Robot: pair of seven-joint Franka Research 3 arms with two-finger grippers.
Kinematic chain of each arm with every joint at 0, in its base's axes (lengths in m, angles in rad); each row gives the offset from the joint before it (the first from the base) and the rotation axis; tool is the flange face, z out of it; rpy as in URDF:
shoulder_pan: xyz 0 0 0.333 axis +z
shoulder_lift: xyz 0 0 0 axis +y
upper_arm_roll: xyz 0 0 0.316 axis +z
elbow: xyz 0.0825 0 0 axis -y
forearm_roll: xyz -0.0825 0 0.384 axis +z
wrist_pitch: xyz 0 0 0 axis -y
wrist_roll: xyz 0.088 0 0 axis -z
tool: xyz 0 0 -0.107 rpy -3.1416 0 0
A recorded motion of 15 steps. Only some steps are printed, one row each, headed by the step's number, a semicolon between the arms.
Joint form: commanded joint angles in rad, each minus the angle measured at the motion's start. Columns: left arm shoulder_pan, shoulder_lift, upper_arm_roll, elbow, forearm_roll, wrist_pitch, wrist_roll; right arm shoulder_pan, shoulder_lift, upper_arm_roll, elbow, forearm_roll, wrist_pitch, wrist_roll.
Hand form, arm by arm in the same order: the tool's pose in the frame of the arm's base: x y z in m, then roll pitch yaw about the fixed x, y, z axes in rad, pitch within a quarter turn. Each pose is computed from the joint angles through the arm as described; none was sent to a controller.
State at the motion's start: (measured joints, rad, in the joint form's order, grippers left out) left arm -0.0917 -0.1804 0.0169 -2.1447 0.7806 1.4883 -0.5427; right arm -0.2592 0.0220 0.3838 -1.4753 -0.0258 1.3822 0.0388
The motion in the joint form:
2: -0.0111 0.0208 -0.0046 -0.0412 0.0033 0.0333 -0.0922; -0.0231 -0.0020 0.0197 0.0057 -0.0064 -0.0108 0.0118
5: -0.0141 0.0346 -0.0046 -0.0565 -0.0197 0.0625 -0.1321; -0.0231 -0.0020 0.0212 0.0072 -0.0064 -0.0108 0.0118
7: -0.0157 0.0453 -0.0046 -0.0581 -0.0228 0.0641 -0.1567; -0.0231 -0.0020 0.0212 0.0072 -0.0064 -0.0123 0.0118
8: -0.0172 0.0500 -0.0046 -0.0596 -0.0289 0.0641 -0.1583; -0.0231 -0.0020 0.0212 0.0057 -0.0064 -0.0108 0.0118
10: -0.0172 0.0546 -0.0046 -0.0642 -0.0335 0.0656 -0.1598; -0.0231 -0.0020 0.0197 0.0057 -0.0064 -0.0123 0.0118
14: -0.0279 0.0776 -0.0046 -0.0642 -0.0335 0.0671 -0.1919; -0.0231 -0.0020 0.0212 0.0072 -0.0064 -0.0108 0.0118
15: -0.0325 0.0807 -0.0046 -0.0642 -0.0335 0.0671 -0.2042; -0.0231 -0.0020 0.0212 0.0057 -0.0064 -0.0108 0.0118
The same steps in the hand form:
2: 0.4572 0.0375 0.4560 -2.2331 0.0038 0.3738; 0.5359 0.0588 0.6449 3.1113 0.1152 0.0647
5: 0.4583 0.0325 0.4419 -2.2557 -0.0067 0.3880; 0.5358 0.0596 0.6456 3.1114 0.1136 0.0662
7: 0.4591 0.0313 0.4362 -2.2534 -0.0144 0.4024; 0.5357 0.0596 0.6455 3.1113 0.1151 0.0662
8: 0.4591 0.0301 0.4331 -2.2551 -0.0077 0.4049; 0.5358 0.0596 0.6449 3.1113 0.1151 0.0662
10: 0.4585 0.0297 0.4288 -2.2551 0.0004 0.4072; 0.5358 0.0588 0.6448 3.1112 0.1167 0.0647
14: 0.4610 0.0245 0.4184 -2.2446 -0.0054 0.4157; 0.5358 0.0596 0.6456 3.1114 0.1136 0.0662
15: 0.4614 0.0223 0.4170 -2.2431 -0.0124 0.4188; 0.5358 0.0596 0.6449 3.1113 0.1151 0.0662

